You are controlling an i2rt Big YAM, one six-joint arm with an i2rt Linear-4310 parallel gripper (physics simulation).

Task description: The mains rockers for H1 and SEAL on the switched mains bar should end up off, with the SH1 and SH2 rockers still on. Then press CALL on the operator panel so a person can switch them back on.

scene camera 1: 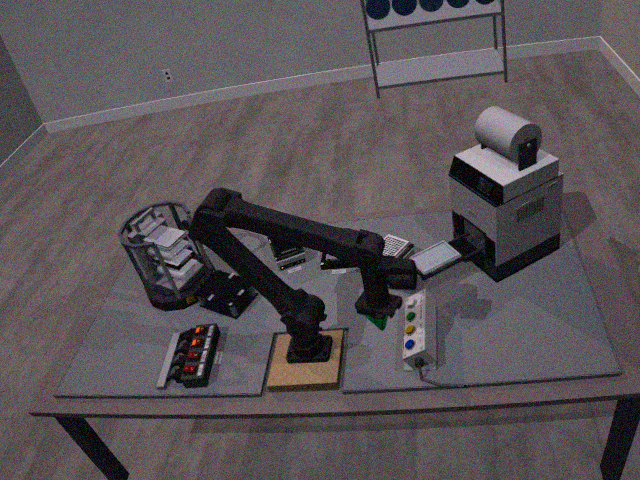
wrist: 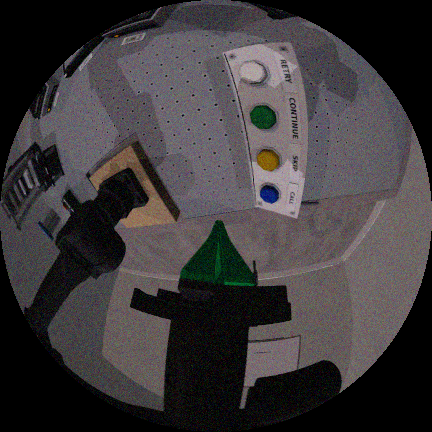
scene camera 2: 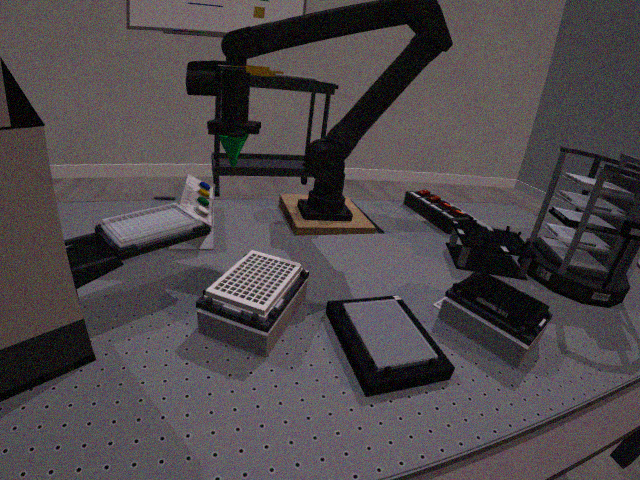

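Where they show: gripper, fingertip midpoint: (scene camera 1: 382, 329) (wrist: 217, 223) (scene camera 2: 233, 166); arm's base at its link origin: (scene camera 1: 310, 351) (wrist: 122, 190) (scene camera 2: 324, 212).
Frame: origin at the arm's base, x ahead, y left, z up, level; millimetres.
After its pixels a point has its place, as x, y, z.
Observation:
The switched mains bar (scene camera 1: 206, 356) @(-37, 295, 27) (scene camera 2: 431, 210) @(14, 295, 18) lies front left in scene camera 1. Its two rear rockers (scene camera 1: 199, 329) @(59, 344, 38) (scene camera 1: 196, 342) @(8, 337, 37) glow bright orange; the two front rockers (scene camera 1: 192, 354) @(-37, 335, 36) (scene camera 1: 189, 368) @(-89, 327, 37) are darker red. Their labels are too small to read. The operator panel (scene camera 1: 419, 330) @(3, -307, 64) (scene camera 2: 191, 192) @(41, -307, 62) (wrist: 281, 140) @(42, -298, 56) stands right of the arm base in scene camera 1. Its blue CALL button (scene camera 1: 409, 344) @(-37, -282, 57) (scene camera 2: 204, 185) @(-24, -282, 56) (wrist: 269, 194) @(-29, -281, 57) is uncovered. My gripper (scene camera 1: 382, 325) @(-22, -218, 102) (scene camera 2: 234, 163) @(-22, -218, 102) (wrist: 217, 223) @(-22, -218, 102) is shut and empty, green fingertips pointing down, raised beside the panel's button side, apart from it.
A white instrument (scene camera 1: 522, 222) @(301, -606, 162) with an extended plate tray (scene camera 1: 439, 258) @(249, -365, 95) (scene camera 2: 155, 223) @(278, -343, 98) stands behind the panel. A plate carousel (scene camera 1: 170, 299) @(205, 500, 29) (scene camera 2: 584, 289) @(412, 429, 17) and a black device (scene camera 1: 227, 294) @(198, 289, 46) (scene camera 2: 485, 253) @(207, 337, -9) stand behind the mains bar. A white gridded plate (scene camera 2: 255, 281) @(367, -206, 54) sits on a block. A cable runs from the panel's front.

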